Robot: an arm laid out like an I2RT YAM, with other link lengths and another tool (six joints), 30 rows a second.
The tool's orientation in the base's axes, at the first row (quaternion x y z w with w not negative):
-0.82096 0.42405 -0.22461 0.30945
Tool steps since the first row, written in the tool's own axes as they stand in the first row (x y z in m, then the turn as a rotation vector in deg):
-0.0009 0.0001 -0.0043 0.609 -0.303 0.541
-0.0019 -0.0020 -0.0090 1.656 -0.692 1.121
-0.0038 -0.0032 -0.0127 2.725 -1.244 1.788
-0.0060 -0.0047 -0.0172 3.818 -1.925 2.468
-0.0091 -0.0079 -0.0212 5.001 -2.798 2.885
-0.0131 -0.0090 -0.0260 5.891 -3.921 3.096
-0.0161 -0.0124 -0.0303 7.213 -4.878 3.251
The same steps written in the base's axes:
-0.0033 -0.0007 0.0029 0.839 -0.201 -0.106
-0.0056 -0.0004 0.0076 1.987 -0.717 -0.134
-0.0083 0.0006 0.0108 3.292 -1.150 -0.106
-0.0115 0.0017 0.0148 4.690 -1.541 0.004
-0.0139 0.0044 0.0196 6.078 -2.005 0.445
-0.0185 0.0067 0.0233 7.317 -2.177 1.175
-0.0209 0.0094 0.0284 8.662 -2.803 1.874

